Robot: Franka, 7 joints.
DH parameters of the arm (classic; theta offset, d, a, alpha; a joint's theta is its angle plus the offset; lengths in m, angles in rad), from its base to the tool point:
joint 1: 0 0.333 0 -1.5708
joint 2: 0 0 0 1.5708
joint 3: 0 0.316 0.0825 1.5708
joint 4: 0 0 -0.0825 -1.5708
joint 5: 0 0.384 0 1.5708
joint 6: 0 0 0.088 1.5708
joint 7: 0 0.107 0 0
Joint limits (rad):
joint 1: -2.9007..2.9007
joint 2: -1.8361..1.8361
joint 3: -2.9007..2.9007
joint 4: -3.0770..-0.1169
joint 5: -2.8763..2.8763
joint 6: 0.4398..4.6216
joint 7: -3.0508..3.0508
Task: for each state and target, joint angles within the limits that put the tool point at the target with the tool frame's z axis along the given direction. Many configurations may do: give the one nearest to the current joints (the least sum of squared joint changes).
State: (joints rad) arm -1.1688 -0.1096 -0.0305 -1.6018 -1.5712 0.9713 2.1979
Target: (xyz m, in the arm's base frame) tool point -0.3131 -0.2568 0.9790 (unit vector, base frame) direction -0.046 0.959 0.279
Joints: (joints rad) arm -1.7129 0.1303 -0.5905 -0.9802 -2.2166 1.0468 2.1979
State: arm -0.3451 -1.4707 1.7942 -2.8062 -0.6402 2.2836 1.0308
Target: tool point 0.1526 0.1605 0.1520 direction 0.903 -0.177 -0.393
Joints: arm -0.2622 -1.1646 1.7654 -3.0770 -1.3564 3.1273 1.0308
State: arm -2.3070 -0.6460 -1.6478 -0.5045 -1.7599 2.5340 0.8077
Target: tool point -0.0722 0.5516 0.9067 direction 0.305 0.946 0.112
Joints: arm -2.6795 -0.4136 -1.4282 -1.1679 -1.7273 2.3738 0.8077
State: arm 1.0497 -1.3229 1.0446 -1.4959 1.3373 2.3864 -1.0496
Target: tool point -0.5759 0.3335 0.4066 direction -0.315 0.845 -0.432
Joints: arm 0.6132 -1.5869 1.4748 -1.8021 1.5200 2.5972 -1.0496
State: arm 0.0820 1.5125 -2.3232 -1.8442 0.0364 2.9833 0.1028
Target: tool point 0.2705 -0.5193 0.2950 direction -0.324 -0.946 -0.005
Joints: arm 0.2225 1.6390 -1.5432 -2.2674 -0.1179 3.2885 0.1028
